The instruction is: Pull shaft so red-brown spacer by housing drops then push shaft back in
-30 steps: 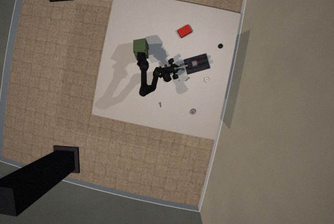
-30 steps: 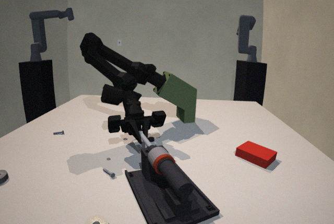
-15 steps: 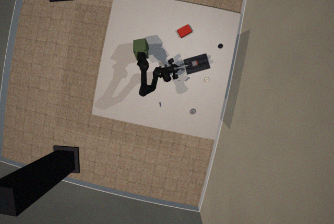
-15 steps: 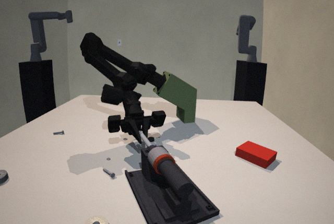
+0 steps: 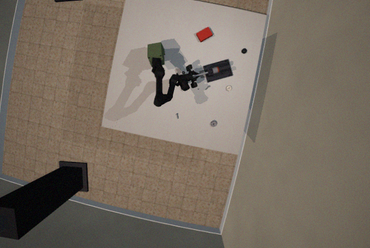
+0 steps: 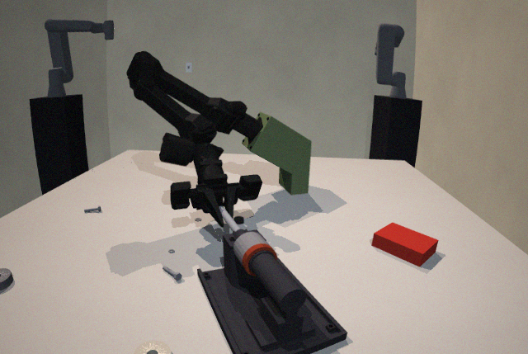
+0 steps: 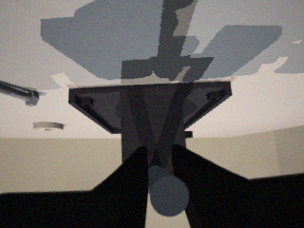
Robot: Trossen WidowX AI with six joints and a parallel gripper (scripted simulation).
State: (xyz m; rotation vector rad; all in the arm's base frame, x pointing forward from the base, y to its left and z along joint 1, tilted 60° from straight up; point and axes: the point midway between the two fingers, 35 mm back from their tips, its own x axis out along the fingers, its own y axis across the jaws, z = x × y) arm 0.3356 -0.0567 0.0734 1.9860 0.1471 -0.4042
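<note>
Right now my hand is 90 mm short of the thin grey shaft and 30 mm to the right of it. From my hand the other things lie so: black disc: 420 mm ahead, 240 mm to the left, 70 mm below; then red block: 70 mm ahead, 380 mm to the left, 70 mm below; then red-brown spacer: 180 mm ahead, 60 mm to the left.
</note>
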